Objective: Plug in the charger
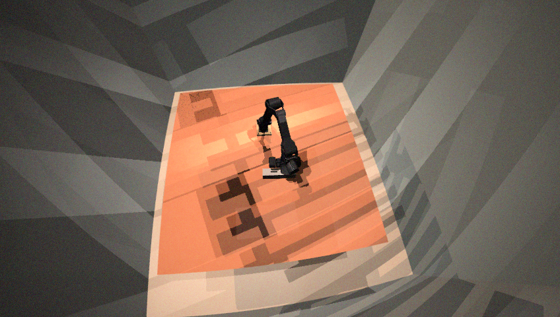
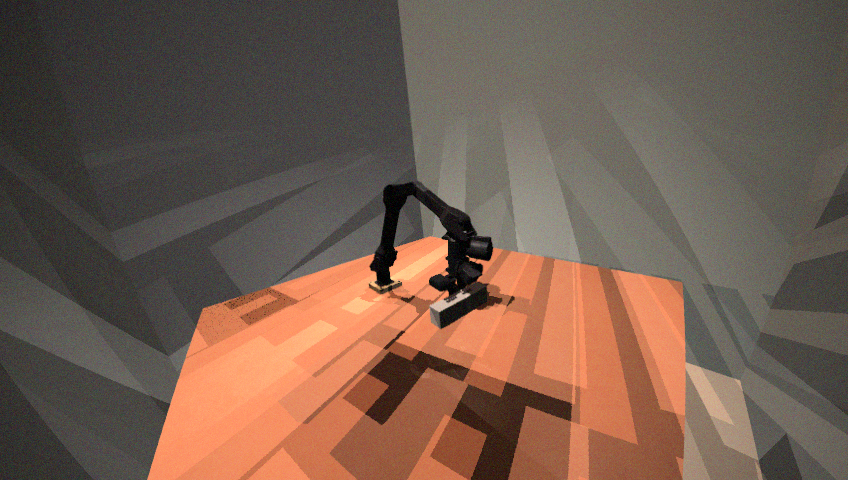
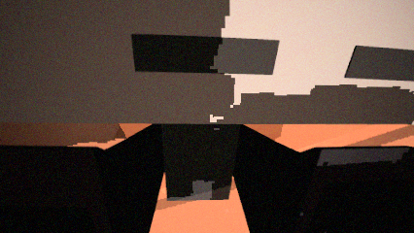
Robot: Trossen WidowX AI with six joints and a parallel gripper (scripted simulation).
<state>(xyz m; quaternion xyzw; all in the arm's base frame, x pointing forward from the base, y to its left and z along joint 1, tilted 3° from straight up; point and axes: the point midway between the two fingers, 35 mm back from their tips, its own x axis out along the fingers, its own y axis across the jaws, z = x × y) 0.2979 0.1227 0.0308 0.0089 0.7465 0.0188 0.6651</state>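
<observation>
My gripper tip is now 2 cm short of the black two-prong charger and 1 cm below it.
</observation>
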